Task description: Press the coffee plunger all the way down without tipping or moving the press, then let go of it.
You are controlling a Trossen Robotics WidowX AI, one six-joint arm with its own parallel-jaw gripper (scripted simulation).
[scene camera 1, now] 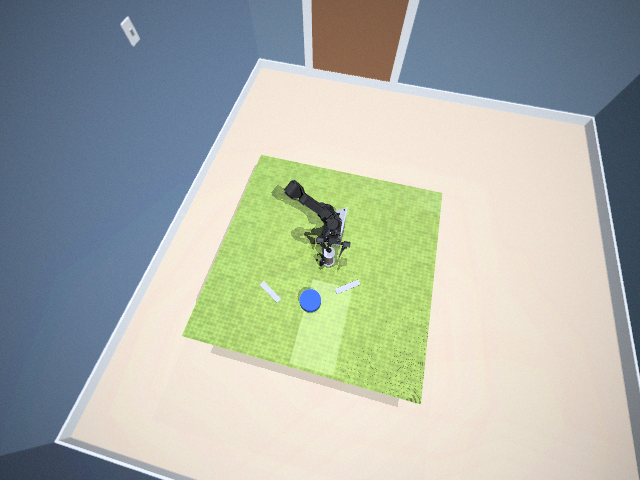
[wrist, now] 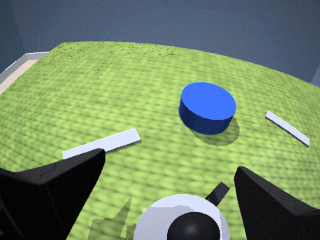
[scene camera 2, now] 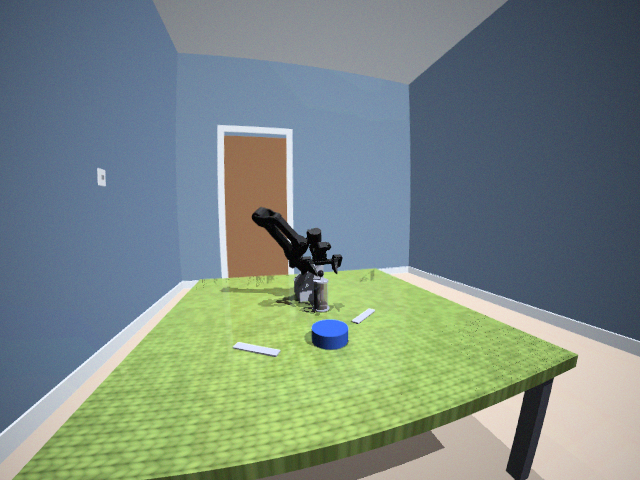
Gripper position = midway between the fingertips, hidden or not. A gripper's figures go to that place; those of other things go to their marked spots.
My gripper [wrist: 171,165]: 10 cm from the lens. A blue round puck [wrist: 206,108] is 32 cm from the lens.
